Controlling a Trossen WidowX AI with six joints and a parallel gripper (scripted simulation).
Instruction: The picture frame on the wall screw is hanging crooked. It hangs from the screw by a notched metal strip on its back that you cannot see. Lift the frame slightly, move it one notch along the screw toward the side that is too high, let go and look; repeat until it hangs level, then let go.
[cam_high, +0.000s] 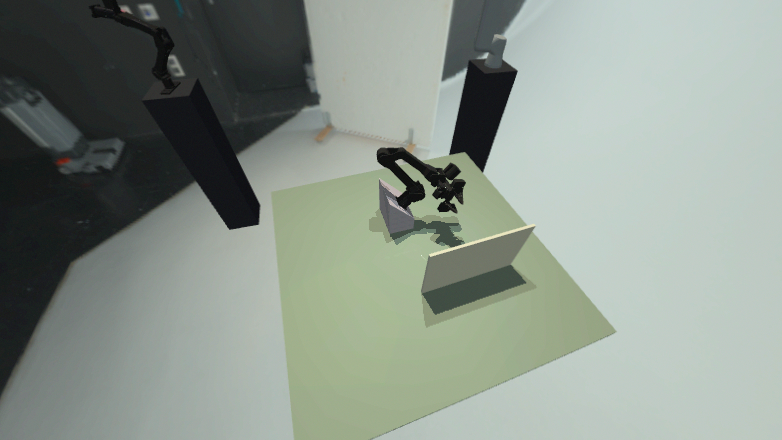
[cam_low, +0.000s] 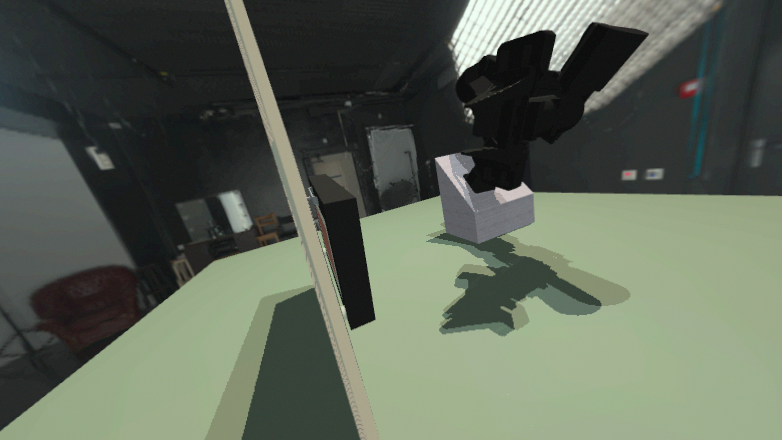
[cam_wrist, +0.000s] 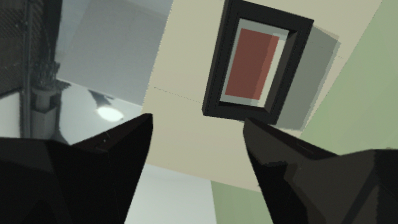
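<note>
Right now the picture frame is 200 mm ahead of my gripper tip, 90 mm below it and 10 mm to the right of it. Round my gripper tip: wall panel (210 mm ahead, 100 mm below).
</note>
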